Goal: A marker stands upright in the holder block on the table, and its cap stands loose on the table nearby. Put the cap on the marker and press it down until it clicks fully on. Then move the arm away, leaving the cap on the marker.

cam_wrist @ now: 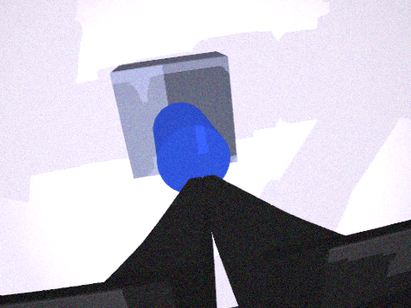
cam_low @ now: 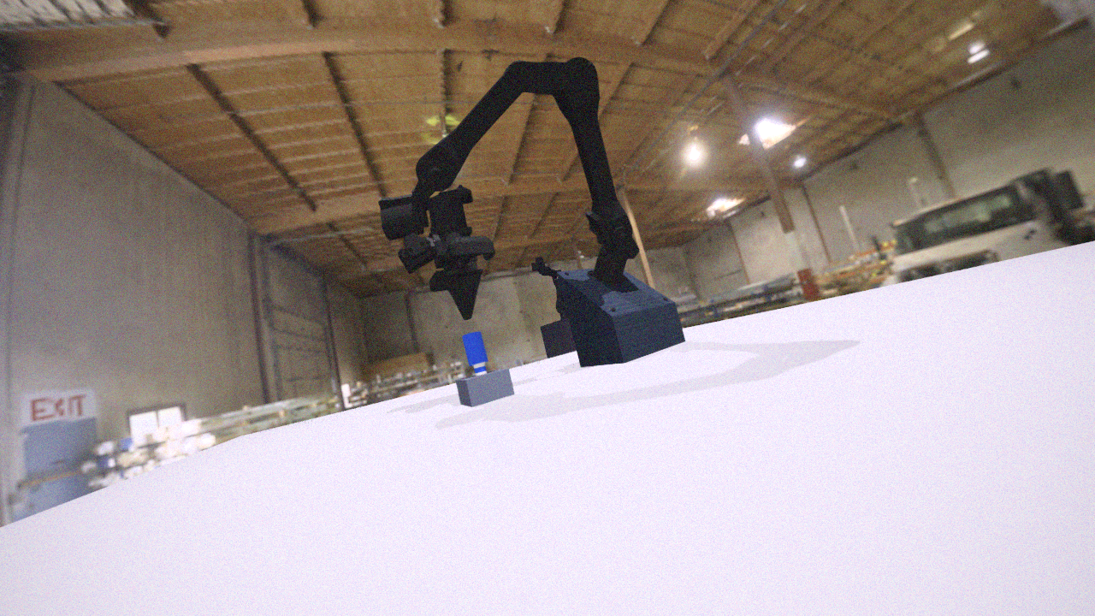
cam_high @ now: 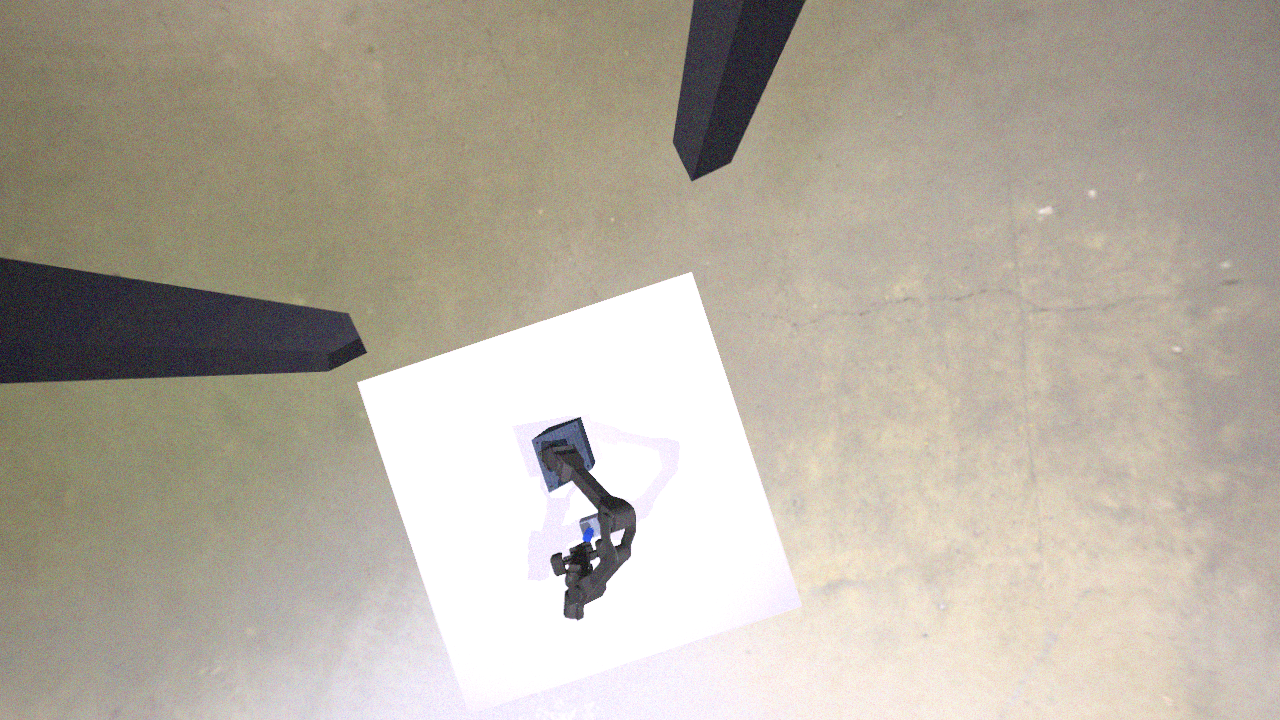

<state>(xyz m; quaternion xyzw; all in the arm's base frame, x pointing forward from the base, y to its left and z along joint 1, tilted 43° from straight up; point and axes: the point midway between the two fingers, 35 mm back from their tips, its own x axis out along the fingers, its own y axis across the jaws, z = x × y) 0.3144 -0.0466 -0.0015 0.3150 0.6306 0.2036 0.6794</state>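
Now: the blue cap 5 cm below my gripper tip. The rest, counted from my gripper tip: grey holder block 11 cm below.
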